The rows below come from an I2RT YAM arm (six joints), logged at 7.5 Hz.
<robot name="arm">
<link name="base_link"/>
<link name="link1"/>
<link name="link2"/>
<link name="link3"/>
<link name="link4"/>
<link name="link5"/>
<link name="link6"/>
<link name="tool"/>
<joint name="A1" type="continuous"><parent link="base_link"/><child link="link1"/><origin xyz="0 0 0.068"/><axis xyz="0 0 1"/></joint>
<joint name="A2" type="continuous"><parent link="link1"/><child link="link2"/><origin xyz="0.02 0.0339 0.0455" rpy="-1.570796 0 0"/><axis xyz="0 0 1"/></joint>
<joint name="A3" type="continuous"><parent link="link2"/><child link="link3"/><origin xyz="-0.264 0 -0.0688" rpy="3.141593 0 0"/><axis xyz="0 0 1"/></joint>
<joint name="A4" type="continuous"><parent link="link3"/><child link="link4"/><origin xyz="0.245 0.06 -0.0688"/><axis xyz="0 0 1"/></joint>
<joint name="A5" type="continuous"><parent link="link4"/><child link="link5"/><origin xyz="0.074 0.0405 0.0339" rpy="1.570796 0 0"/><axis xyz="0 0 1"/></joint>
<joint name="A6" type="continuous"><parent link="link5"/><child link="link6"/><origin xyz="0.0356 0 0.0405" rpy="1.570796 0 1.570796"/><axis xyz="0 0 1"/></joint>
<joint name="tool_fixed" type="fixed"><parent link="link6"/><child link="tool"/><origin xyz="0 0 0" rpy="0 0 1.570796"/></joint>
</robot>
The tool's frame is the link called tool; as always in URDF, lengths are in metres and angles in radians. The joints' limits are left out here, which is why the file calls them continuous.
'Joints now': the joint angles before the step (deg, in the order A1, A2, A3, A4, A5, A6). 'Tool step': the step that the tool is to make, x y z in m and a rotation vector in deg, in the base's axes. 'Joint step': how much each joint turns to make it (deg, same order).
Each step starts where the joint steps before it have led.
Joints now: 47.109 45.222 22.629 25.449 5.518 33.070
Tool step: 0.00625 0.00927 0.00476 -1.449 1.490 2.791
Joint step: 0.001 3.287 2.918 -1.721 -2.785 0.194
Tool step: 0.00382 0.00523 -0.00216 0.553 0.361 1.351
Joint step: -0.024 2.303 0.159 2.280 -1.365 0.661
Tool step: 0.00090 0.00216 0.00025 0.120 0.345 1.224
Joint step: 0.018 0.690 0.353 0.185 -1.201 0.352
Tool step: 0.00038 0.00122 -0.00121 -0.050 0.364 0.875
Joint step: 0.003 0.428 -0.011 0.155 -0.869 0.242
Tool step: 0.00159 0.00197 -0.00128 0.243 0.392 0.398
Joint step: -0.022 0.919 0.056 0.781 -0.417 0.456
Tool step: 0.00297 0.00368 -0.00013 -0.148 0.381 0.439
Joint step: 0.018 1.500 0.674 0.462 -0.420 0.180
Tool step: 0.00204 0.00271 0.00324 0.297 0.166 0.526
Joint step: 0.007 0.850 1.028 -0.063 -0.518 0.325
